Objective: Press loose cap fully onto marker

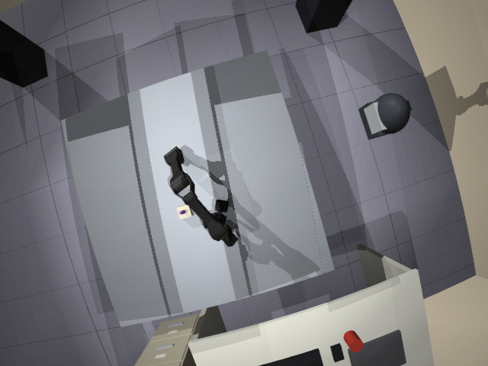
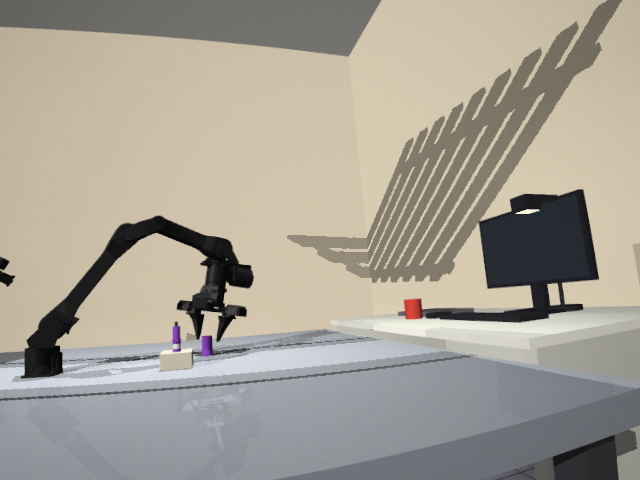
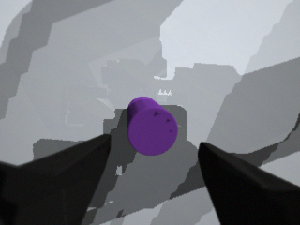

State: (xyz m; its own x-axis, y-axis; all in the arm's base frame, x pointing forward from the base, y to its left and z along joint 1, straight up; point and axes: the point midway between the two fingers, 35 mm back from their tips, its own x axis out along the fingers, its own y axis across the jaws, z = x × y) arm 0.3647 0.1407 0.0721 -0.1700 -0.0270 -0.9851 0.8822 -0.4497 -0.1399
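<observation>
My gripper tip is 10 mm to the left of the purple cap and 10 mm above it. Also, from my gripper tip: beige holder block 180 mm to the right, 70 mm behind, 20 mm below; then purple marker 180 mm to the right, 70 mm behind, 40 mm above.
</observation>
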